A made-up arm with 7 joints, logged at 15 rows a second.
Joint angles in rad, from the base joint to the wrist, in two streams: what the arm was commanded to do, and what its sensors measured. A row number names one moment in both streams.
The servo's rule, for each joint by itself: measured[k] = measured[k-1] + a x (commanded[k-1-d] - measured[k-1]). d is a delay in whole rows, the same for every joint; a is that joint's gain. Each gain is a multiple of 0.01, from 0.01 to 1. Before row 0 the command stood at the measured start. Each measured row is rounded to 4 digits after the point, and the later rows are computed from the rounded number. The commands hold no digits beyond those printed.
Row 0, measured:
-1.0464, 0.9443, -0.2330, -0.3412, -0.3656, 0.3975, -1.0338
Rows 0 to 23, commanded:
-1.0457, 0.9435, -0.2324, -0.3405, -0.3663, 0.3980, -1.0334
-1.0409, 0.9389, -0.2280, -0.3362, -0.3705, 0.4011, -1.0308
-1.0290, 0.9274, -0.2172, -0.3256, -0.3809, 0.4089, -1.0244
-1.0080, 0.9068, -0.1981, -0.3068, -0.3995, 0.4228, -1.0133
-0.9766, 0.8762, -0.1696, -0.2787, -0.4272, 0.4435, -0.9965
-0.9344, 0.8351, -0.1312, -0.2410, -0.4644, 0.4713, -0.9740
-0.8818, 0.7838, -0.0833, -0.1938, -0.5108, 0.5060, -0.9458
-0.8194, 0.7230, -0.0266, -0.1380, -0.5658, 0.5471, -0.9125
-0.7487, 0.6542, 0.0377, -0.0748, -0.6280, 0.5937, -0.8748
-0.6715, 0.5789, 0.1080, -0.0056, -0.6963, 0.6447, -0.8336
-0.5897, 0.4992, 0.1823, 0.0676, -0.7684, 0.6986, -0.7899
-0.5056, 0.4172, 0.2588, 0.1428, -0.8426, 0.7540, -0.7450
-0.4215, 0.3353, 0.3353, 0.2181, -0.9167, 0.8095, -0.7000
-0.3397, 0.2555, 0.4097, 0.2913, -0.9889, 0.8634, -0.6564
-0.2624, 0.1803, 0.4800, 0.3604, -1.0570, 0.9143, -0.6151
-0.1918, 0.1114, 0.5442, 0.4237, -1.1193, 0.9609, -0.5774
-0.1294, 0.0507, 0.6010, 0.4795, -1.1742, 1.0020, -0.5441
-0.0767, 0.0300, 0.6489, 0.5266, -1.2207, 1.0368, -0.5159
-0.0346, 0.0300, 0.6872, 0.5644, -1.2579, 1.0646, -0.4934
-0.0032, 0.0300, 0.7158, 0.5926, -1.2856, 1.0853, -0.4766
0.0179, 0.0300, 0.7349, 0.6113, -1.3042, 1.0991, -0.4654
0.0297, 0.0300, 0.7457, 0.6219, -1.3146, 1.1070, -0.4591
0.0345, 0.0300, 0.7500, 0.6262, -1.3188, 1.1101, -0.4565
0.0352, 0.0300, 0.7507, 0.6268, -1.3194, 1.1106, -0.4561
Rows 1 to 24, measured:
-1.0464, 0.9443, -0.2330, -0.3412, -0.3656, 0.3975, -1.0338
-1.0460, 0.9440, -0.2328, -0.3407, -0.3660, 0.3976, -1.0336
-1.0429, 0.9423, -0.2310, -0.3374, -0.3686, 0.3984, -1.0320
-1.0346, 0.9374, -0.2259, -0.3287, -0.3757, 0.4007, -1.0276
-1.0186, 0.9273, -0.2156, -0.3125, -0.3895, 0.4056, -1.0193
-0.9934, 0.9104, -0.1986, -0.2875, -0.4114, 0.4139, -1.0061
-0.9580, 0.8856, -0.1737, -0.2531, -0.4421, 0.4265, -0.9875
-0.9123, 0.8520, -0.1403, -0.2092, -0.4819, 0.4440, -0.9633
-0.8566, 0.8094, -0.0982, -0.1565, -0.5306, 0.4667, -0.9338
-0.7919, 0.7582, -0.0479, -0.0960, -0.5871, 0.4946, -0.8996
-0.7197, 0.6990, 0.0098, -0.0291, -0.6504, 0.5276, -0.8613
-0.6417, 0.6331, 0.0736, 0.0425, -0.7188, 0.5652, -0.8199
-0.5600, 0.5619, 0.1421, 0.1167, -0.7906, 0.6067, -0.7765
-0.4769, 0.4871, 0.2136, 0.1917, -0.8637, 0.6513, -0.7321
-0.3946, 0.4107, 0.2862, 0.2654, -0.9363, 0.6980, -0.6882
-0.3153, 0.3347, 0.3579, 0.3357, -1.0063, 0.7456, -0.6458
-0.2412, 0.2610, 0.4268, 0.4008, -1.0718, 0.7930, -0.6061
-0.1741, 0.1916, 0.4913, 0.4590, -1.1312, 0.8390, -0.5701
-0.1157, 0.1383, 0.5496, 0.5090, -1.1831, 0.8825, -0.5387
-0.0670, 0.1026, 0.6005, 0.5500, -1.2265, 0.9226, -0.5124
-0.0287, 0.0786, 0.6432, 0.5815, -1.2608, 0.9584, -0.4916
-0.0007, 0.0626, 0.6771, 0.6036, -1.2860, 0.9894, -0.4764
0.0175, 0.0518, 0.7025, 0.6171, -1.3026, 1.0153, -0.4664
0.0277, 0.0446, 0.7201, 0.6238, -1.3120, 1.0362, -0.4607
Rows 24 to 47, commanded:
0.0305, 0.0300, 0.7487, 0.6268, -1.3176, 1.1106, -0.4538
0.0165, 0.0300, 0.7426, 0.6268, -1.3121, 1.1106, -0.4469
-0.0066, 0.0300, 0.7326, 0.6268, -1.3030, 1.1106, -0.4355
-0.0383, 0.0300, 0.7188, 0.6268, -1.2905, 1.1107, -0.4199
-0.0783, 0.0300, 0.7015, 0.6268, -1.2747, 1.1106, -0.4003
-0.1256, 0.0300, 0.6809, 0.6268, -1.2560, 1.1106, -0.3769
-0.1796, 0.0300, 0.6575, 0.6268, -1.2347, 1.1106, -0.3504
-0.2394, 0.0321, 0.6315, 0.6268, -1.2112, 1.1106, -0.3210
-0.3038, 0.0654, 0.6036, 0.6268, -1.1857, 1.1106, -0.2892
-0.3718, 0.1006, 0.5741, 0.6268, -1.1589, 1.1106, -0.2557
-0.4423, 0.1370, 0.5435, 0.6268, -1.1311, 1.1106, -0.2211
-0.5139, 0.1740, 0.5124, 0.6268, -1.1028, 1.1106, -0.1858
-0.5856, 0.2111, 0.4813, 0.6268, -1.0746, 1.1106, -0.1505
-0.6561, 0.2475, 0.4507, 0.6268, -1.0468, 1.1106, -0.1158
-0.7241, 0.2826, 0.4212, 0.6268, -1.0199, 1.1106, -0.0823
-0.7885, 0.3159, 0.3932, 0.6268, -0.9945, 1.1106, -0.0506
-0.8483, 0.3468, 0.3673, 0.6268, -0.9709, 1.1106, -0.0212
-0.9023, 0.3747, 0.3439, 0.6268, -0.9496, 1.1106, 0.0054
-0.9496, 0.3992, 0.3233, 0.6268, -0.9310, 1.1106, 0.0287
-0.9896, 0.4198, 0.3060, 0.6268, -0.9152, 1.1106, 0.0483
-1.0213, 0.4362, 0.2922, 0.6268, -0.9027, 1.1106, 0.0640
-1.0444, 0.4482, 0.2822, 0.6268, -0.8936, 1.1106, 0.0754
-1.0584, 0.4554, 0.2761, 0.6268, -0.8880, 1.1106, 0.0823
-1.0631, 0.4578, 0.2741, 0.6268, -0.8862, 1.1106, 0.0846
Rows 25 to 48, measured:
0.0322, 0.0398, 0.7314, 0.6260, -1.3163, 1.0526, -0.4580
0.0312, 0.0366, 0.7378, 0.6266, -1.3171, 1.0654, -0.4556
0.0224, 0.0344, 0.7396, 0.6267, -1.3142, 1.0753, -0.4506
0.0050, 0.0329, 0.7370, 0.6268, -1.3077, 1.0831, -0.4418
-0.0210, 0.0319, 0.7303, 0.6268, -1.2977, 1.0892, -0.4291
-0.0554, 0.0313, 0.7196, 0.6268, -1.2844, 1.0939, -0.4124
-0.0975, 0.0309, 0.7053, 0.6268, -1.2679, 1.0976, -0.3918
-0.1468, 0.0306, 0.6876, 0.6268, -1.2486, 1.1005, -0.3678
-0.2024, 0.0311, 0.6668, 0.6268, -1.2269, 1.1027, -0.3407
-0.2632, 0.0424, 0.6434, 0.6268, -1.2030, 1.1044, -0.3108
-0.3284, 0.0616, 0.6178, 0.6268, -1.1774, 1.1058, -0.2788
-0.3967, 0.0865, 0.5903, 0.6268, -1.1505, 1.1069, -0.2453
-0.4670, 0.1154, 0.5615, 0.6268, -1.1228, 1.1077, -0.2108
-0.5382, 0.1470, 0.5318, 0.6268, -1.0948, 1.1083, -0.1758
-0.6089, 0.1802, 0.5018, 0.6268, -1.0670, 1.1088, -0.1410
-0.6780, 0.2140, 0.4720, 0.6268, -1.0397, 1.1092, -0.1070
-0.7443, 0.2476, 0.4428, 0.6268, -1.0135, 1.1095, -0.0743
-0.8067, 0.2803, 0.4149, 0.6268, -0.9888, 1.1097, -0.0435
-0.8641, 0.3115, 0.3886, 0.6268, -0.9661, 1.1099, -0.0151
-0.9154, 0.3404, 0.3644, 0.6268, -0.9457, 1.1101, 0.0103
-0.9599, 0.3666, 0.3428, 0.6268, -0.9280, 1.1102, 0.0323
-0.9967, 0.3896, 0.3241, 0.6268, -0.9133, 1.1103, 0.0507
-1.0253, 0.4089, 0.3086, 0.6268, -0.9019, 1.1104, 0.0650
-1.0452, 0.4242, 0.2966, 0.6268, -0.8938, 1.1104, 0.0750

